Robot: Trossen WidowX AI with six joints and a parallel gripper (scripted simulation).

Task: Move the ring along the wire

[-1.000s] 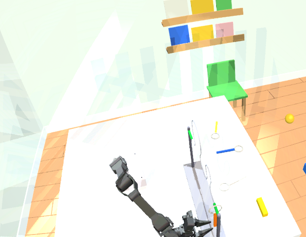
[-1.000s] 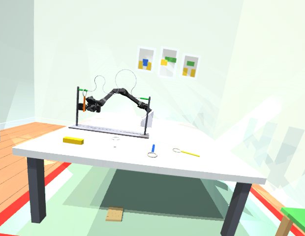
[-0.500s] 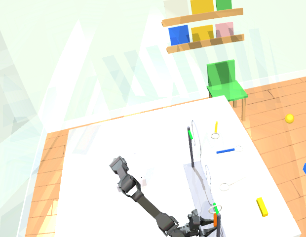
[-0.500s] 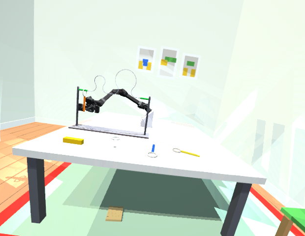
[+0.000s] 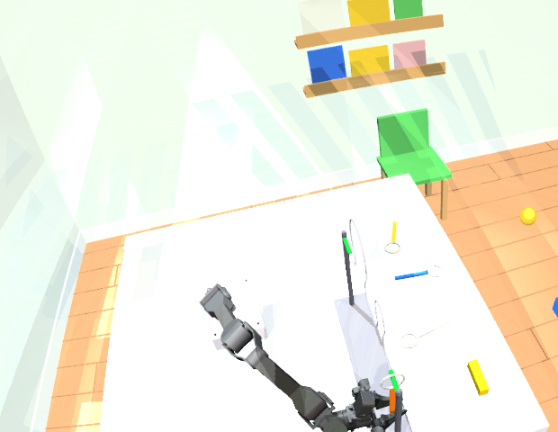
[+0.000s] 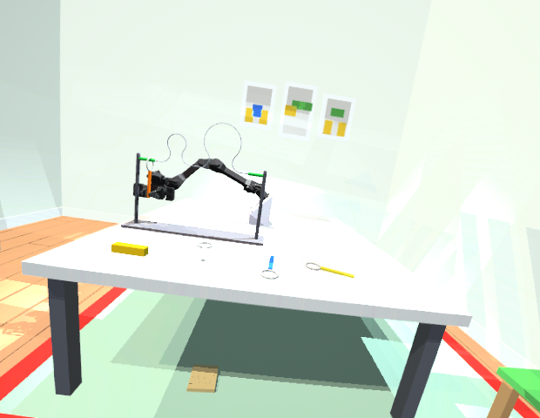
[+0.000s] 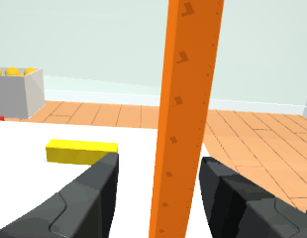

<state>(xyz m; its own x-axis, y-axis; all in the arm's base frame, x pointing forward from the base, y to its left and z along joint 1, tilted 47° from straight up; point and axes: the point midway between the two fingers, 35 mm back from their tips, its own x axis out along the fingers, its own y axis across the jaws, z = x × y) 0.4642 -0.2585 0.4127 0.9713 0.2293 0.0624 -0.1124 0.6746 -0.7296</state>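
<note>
Now: the orange-handled ring 80 mm above my gripper tip and 30 mm behind it. From my gripper tip the other things lie so: blue-handled ring 590 mm to the left, 180 mm ahead, 150 mm below; then yellow block 240 mm ahead, 140 mm below, 120 mm to the left; then white-handled ring 330 mm to the left, 150 mm below, 110 mm ahead.
</note>
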